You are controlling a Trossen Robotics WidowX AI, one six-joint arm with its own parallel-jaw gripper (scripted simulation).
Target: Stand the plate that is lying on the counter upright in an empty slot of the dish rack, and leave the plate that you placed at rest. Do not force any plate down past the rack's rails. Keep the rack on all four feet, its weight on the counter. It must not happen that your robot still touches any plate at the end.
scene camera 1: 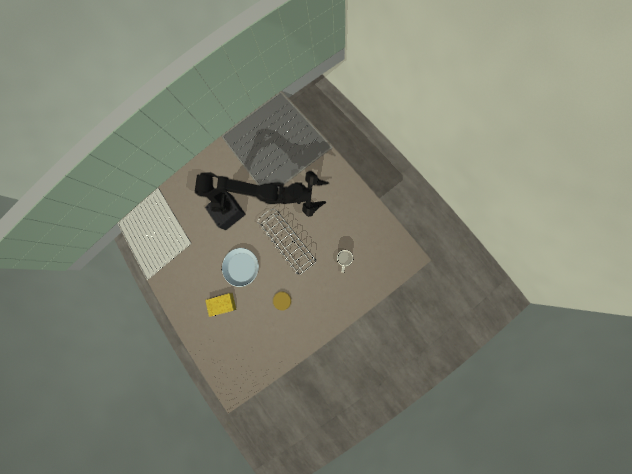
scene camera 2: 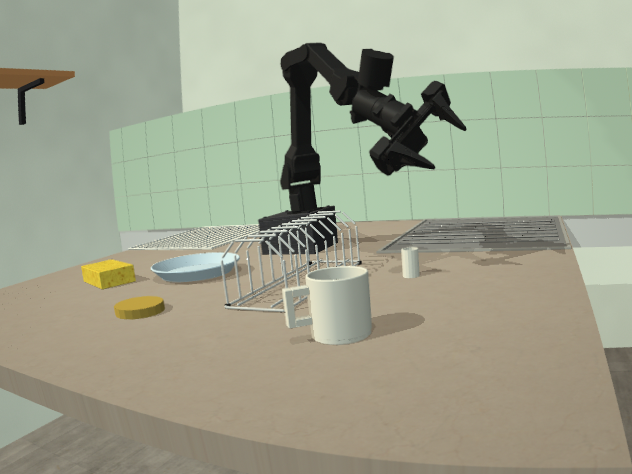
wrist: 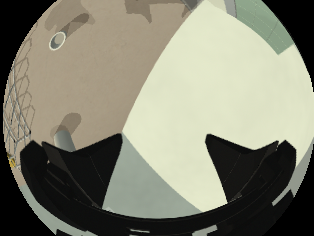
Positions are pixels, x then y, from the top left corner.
Scene:
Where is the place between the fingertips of my gripper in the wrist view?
At 165, 138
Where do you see a white draining mat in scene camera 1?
At 154, 235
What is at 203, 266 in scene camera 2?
A pale blue plate.

